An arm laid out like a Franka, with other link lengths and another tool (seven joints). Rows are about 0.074 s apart.
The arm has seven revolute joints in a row. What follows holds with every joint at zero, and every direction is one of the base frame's. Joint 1 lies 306.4 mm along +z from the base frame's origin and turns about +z. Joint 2 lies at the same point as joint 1 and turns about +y. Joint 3 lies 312.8 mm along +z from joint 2 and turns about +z. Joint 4 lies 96.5 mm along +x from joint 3 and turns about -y. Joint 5 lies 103.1 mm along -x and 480 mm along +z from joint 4 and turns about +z. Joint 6 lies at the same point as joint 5 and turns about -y. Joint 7 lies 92.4 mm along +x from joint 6 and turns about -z. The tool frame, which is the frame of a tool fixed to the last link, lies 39 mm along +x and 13 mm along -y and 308.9 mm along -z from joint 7; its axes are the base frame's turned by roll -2.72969, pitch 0 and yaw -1.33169 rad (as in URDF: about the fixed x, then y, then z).
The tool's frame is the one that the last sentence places.
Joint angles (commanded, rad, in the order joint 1, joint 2, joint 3, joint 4, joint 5, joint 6, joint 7), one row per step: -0.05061 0.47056 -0.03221 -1.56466 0.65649 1.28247 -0.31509; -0.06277 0.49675 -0.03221 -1.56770 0.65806 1.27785 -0.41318; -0.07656 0.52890 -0.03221 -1.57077 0.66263 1.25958 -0.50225; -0.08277 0.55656 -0.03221 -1.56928 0.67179 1.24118 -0.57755; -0.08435 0.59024 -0.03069 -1.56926 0.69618 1.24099 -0.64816; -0.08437 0.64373 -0.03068 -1.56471 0.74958 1.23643 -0.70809; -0.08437 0.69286 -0.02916 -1.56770 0.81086 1.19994 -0.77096; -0.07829 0.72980 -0.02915 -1.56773 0.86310 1.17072 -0.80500; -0.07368 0.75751 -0.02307 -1.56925 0.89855 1.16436 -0.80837; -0.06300 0.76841 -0.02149 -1.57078 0.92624 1.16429 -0.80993; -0.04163 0.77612 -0.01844 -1.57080 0.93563 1.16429 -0.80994; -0.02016 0.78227 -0.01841 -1.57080 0.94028 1.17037 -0.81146; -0.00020 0.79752 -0.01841 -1.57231 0.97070 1.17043 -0.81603; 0.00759 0.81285 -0.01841 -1.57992 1.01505 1.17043 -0.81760
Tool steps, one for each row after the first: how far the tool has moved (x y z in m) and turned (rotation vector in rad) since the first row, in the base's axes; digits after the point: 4 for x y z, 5 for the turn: -0.0033 -0.0036 -0.0144 0.05892 -0.02885 0.04345; -0.0118 -0.0070 -0.0297 0.12336 -0.03706 0.08267; -0.0186 -0.0050 -0.0395 0.18515 -0.04703 0.11733; -0.0209 0.0033 -0.0530 0.25109 -0.06470 0.13575; -0.0223 0.0180 -0.0708 0.33673 -0.06570 0.12842; -0.0329 0.0360 -0.0796 0.44831 -0.04768 0.12442; -0.0396 0.0521 -0.0834 0.52900 -0.02911 0.11367; -0.0428 0.0657 -0.0902 0.56831 -0.00768 0.09561; -0.0429 0.0781 -0.0911 0.59155 -0.00187 0.08615; -0.0484 0.0942 -0.0931 0.60117 0.00962 0.10060; -0.0529 0.1076 -0.0971 0.60209 0.01534 0.11473; -0.0562 0.1246 -0.1002 0.62722 0.02566 0.11011; -0.0557 0.1365 -0.1024 0.66004 0.03664 0.08053
